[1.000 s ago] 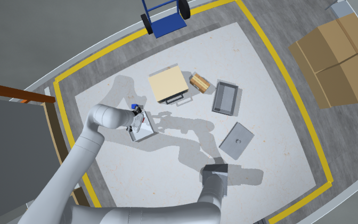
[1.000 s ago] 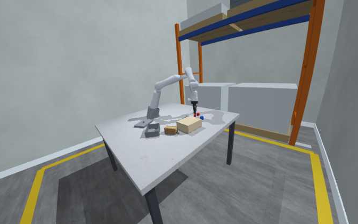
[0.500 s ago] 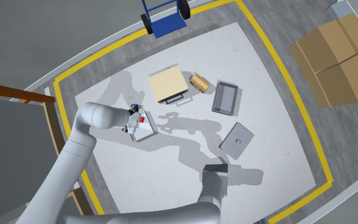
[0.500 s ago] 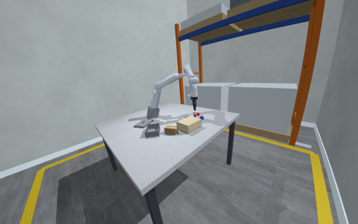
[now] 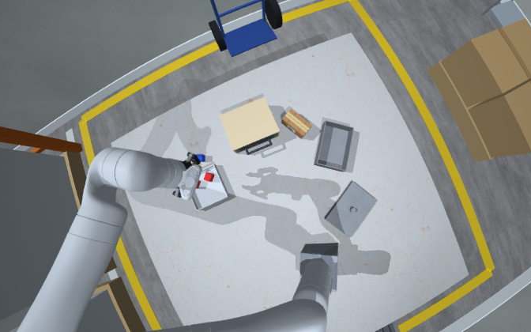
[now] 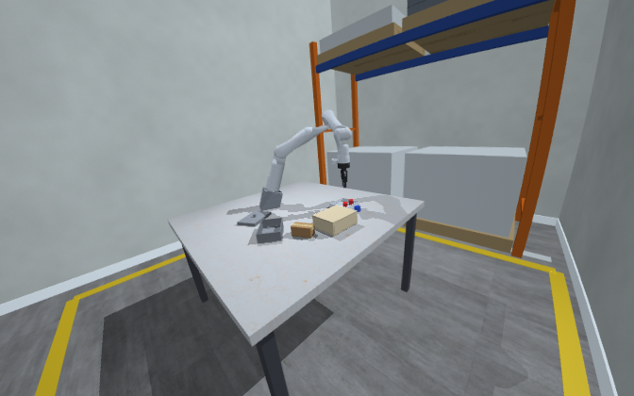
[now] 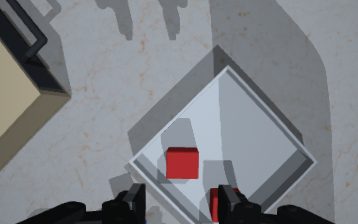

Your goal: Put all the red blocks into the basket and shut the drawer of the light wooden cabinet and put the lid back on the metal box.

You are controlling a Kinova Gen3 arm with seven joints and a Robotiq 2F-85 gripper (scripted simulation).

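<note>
My gripper is now 420 mm past the lid, 420 mm to the left of it and 150 mm above it. The rest, counted from my hand: basket 30 mm behind, 40 mm to the left, 150 mm below; then light wooden cabinet 80 mm ahead, 250 mm to the right, 130 mm below; then drawer 70 mm ahead, 250 mm to the right, 130 mm below.
</note>
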